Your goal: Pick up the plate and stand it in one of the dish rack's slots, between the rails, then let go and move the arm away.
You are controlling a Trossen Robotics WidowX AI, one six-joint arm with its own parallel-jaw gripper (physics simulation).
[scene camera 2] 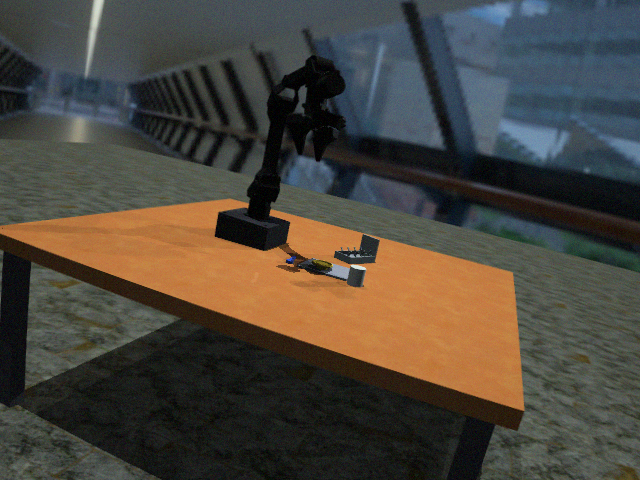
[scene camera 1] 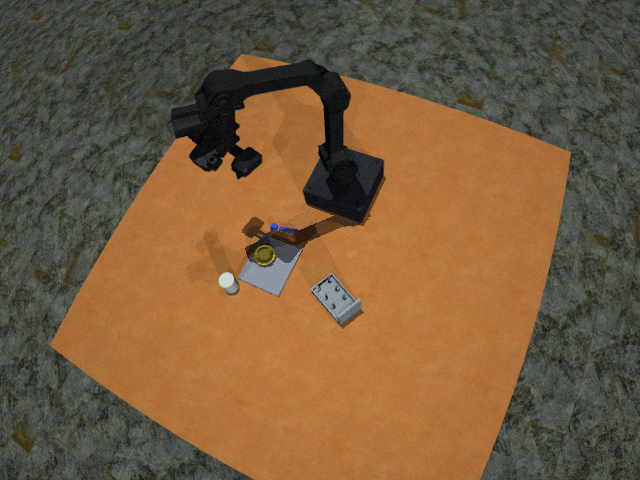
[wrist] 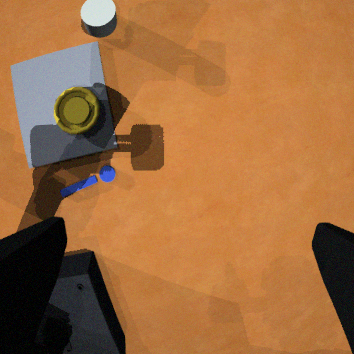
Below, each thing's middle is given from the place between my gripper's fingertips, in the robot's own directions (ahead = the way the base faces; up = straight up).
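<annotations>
You'd find the yellow plate [wrist: 76, 110] 29 cm below my hand, 9 cm to the left of it and 6 cm ahead of it. The grey mat [scene camera 1: 271, 278] is 31 cm below my hand, 7 cm ahead of it and 11 cm to the left of it, and the grey dish rack [scene camera 1: 330, 292] is 27 cm below my hand, 33 cm to the left of it and 5 cm ahead of it.
</annotations>
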